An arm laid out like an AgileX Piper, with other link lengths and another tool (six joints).
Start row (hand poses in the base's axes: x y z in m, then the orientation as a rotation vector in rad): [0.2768 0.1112 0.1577 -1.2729 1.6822 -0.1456]
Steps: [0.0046 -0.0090 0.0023 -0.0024 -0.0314 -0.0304]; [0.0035 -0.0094 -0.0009 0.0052 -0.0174 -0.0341]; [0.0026 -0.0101 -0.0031 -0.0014 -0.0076 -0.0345]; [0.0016 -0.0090 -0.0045 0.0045 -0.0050 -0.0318]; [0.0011 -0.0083 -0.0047 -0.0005 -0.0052 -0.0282]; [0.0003 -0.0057 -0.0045 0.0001 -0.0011 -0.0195]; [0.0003 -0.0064 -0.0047 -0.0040 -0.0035 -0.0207]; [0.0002 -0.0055 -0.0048 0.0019 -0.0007 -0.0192]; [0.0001 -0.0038 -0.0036 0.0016 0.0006 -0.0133]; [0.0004 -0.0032 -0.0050 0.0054 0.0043 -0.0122]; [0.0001 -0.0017 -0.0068 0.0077 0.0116 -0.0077]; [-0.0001 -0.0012 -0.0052 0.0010 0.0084 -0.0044]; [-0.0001 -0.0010 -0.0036 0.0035 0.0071 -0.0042]
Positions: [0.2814 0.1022 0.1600 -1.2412 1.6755 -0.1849]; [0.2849 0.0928 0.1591 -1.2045 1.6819 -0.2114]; [0.2875 0.0827 0.1560 -1.1750 1.6971 -0.2381]; [0.2891 0.0737 0.1515 -1.1439 1.7121 -0.2565]; [0.2902 0.0654 0.1468 -1.1192 1.7247 -0.2771]; [0.2905 0.0597 0.1423 -1.1025 1.7354 -0.2897]; [0.2908 0.0533 0.1376 -1.0869 1.7447 -0.3079]; [0.2910 0.0478 0.1328 -1.0691 1.7554 -0.3184]; [0.2911 0.0440 0.1292 -1.0569 1.7637 -0.3249]; [0.2915 0.0408 0.1242 -1.0441 1.7745 -0.3255]; [0.2916 0.0391 0.1174 -1.0358 1.7892 -0.3177]; [0.2915 0.0379 0.1122 -1.0340 1.7992 -0.3156]; [0.2914 0.0369 0.1086 -1.0302 1.8079 -0.3116]
